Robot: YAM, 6 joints.
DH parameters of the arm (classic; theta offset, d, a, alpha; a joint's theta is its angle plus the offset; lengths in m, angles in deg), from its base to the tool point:
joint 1: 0 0.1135 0.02 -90
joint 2: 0 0 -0.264 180
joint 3: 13.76 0 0.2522 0
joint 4: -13.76 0 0.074 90
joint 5: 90 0 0 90
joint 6: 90 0.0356 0 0
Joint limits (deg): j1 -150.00..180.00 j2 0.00..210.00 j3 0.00..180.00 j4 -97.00..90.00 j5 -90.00..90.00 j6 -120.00..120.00
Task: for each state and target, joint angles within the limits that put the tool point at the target. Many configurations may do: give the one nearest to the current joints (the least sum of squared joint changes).
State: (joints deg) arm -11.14 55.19 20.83 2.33 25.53 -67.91
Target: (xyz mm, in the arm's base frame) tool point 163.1 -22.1 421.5
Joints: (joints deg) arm -2.79 43.42 51.01 11.41 23.40 -67.91
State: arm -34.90 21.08 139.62 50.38 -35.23 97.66
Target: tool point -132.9 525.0 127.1
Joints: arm -73.31 5.94 156.08 86.00 -41.19 97.66
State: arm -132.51 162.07 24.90 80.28 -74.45 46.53
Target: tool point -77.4 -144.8 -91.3
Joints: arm -130.18 164.86 23.58 79.36 -74.46 46.53
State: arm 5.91 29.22 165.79 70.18 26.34 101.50
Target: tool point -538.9 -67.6 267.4
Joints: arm 5.51 24.29 167.15 68.25 25.90 101.50
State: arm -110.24 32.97 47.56 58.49 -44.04 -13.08
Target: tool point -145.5 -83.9 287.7
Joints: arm -150.00 41.44 16.54 50.99 0.15 -13.08
